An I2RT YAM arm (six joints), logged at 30 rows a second.
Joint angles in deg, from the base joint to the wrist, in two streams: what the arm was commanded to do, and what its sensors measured. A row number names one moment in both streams.
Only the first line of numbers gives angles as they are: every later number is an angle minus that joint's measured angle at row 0.
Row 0, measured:
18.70 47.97 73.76 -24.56 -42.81 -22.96
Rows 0 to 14, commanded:
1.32 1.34 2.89 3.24 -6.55 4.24
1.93 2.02 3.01 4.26 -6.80 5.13
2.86 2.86 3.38 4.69 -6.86 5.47
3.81 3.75 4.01 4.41 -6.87 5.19
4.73 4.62 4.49 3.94 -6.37 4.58
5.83 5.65 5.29 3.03 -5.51 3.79
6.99 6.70 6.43 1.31 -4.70 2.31
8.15 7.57 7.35 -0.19 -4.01 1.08
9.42 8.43 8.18 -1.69 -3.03 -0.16
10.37 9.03 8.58 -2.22 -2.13 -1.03
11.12 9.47 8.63 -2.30 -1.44 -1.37
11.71 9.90 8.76 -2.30 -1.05 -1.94
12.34 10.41 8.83 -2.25 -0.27 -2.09
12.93 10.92 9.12 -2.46 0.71 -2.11
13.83 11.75 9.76 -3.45 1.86 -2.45
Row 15, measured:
12.33 10.55 8.02 -1.85 -0.43 0.02
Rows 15 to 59, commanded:
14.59 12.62 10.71 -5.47 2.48 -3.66
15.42 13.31 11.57 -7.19 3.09 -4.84
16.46 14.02 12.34 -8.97 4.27 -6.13
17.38 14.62 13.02 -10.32 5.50 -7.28
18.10 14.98 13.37 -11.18 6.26 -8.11
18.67 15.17 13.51 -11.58 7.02 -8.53
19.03 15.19 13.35 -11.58 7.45 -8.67
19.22 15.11 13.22 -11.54 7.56 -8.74
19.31 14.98 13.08 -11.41 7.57 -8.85
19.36 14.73 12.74 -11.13 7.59 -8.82
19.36 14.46 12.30 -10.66 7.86 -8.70
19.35 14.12 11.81 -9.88 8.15 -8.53
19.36 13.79 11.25 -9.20 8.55 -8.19
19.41 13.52 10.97 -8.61 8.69 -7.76
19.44 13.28 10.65 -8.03 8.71 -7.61
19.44 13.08 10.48 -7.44 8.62 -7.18
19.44 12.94 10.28 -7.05 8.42 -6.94
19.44 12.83 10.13 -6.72 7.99 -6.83
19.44 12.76 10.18 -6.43 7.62 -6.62
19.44 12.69 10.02 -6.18 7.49 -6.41
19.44 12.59 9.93 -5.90 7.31 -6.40
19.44 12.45 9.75 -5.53 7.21 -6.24
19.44 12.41 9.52 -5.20 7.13 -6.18
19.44 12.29 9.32 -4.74 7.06 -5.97
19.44 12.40 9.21 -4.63 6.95 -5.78
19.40 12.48 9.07 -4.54 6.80 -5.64
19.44 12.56 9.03 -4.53 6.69 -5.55
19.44 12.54 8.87 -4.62 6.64 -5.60
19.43 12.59 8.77 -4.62 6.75 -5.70
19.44 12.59 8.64 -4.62 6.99 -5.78
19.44 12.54 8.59 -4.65 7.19 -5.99
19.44 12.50 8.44 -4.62 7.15 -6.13
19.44 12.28 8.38 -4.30 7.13 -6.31
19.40 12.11 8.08 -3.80 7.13 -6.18
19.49 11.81 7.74 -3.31 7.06 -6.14
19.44 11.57 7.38 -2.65 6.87 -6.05
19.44 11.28 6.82 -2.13 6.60 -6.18
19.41 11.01 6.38 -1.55 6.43 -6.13
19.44 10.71 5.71 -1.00 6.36 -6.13
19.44 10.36 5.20 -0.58 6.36 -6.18
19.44 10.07 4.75 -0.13 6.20 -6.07
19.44 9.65 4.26 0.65 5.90 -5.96
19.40 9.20 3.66 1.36 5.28 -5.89
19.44 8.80 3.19 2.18 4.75 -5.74
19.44 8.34 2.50 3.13 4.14 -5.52
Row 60, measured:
19.10 10.03 3.34 -1.88 7.00 -5.55
